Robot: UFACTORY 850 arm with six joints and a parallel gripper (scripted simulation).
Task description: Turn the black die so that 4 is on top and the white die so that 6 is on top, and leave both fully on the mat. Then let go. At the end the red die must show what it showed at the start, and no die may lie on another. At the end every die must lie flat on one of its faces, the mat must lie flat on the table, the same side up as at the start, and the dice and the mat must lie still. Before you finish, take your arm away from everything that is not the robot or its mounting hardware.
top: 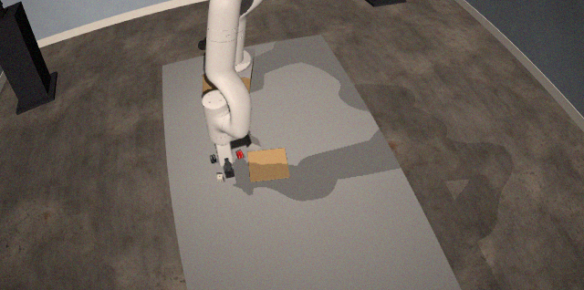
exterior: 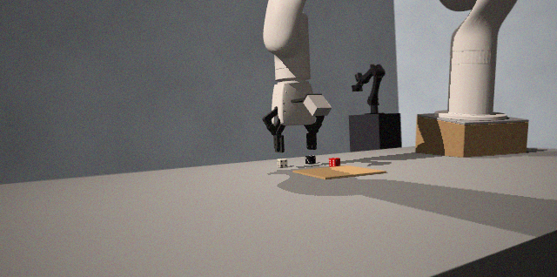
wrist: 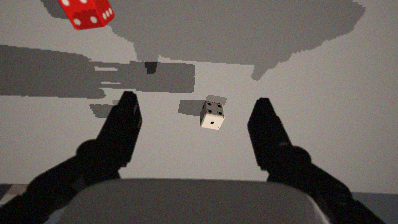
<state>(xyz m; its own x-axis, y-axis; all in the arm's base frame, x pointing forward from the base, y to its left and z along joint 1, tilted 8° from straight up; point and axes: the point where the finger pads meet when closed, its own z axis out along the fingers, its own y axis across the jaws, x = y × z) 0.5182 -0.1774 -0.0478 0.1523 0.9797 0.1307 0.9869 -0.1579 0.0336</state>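
My hand is 1 cm short of the white die, 4 cm to the left of it and 4 cm above it. Also, from my hand: tan mat 2 cm ahead, 14 cm to the left, 5 cm below; then red die 6 cm behind, 7 cm to the left, 4 cm below; then black die 8 cm behind, 4 cm to the right, 4 cm below.
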